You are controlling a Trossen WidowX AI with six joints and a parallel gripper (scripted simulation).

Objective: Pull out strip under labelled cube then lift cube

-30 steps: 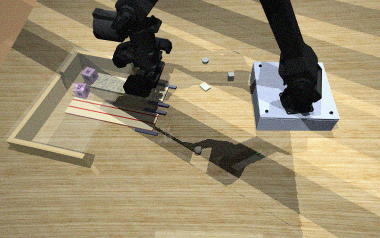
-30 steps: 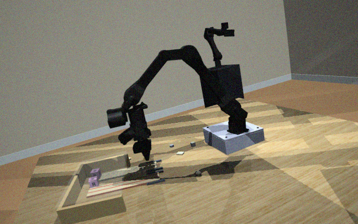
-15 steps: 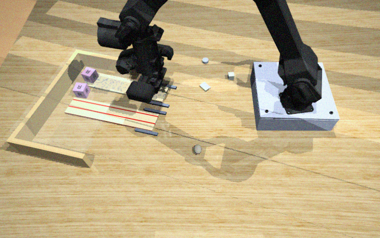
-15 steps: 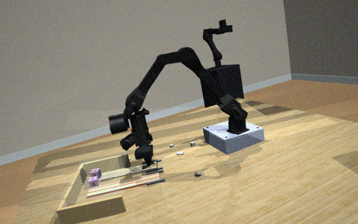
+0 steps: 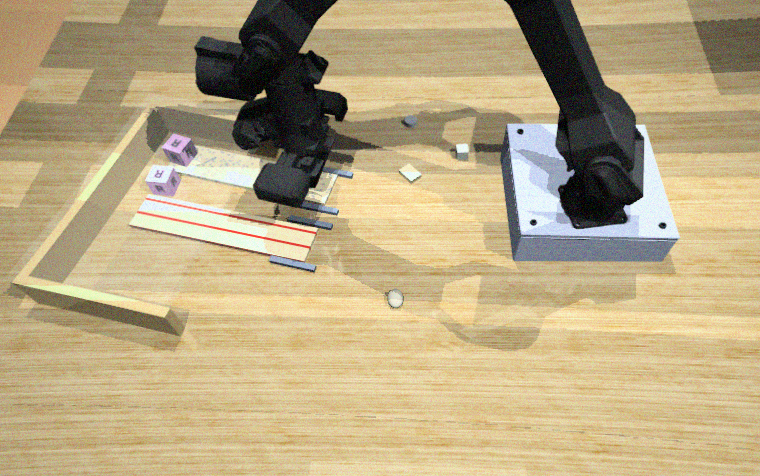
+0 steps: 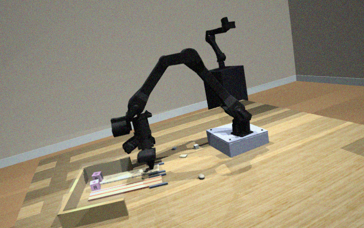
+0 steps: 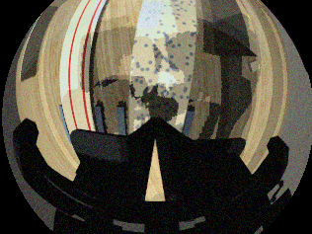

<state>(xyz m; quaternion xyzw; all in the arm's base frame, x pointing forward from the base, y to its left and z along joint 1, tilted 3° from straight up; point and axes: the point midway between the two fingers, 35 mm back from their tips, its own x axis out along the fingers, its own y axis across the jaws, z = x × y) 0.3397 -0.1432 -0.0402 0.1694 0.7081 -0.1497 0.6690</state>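
Now: the flat tile 140 mm behind my gripper tip. From my gripper tip the other things lie so: speckled tan strip: 90 mm ahead, 40 mm to the right; grey pebble: 90 mm behind, 200 mm to the left.
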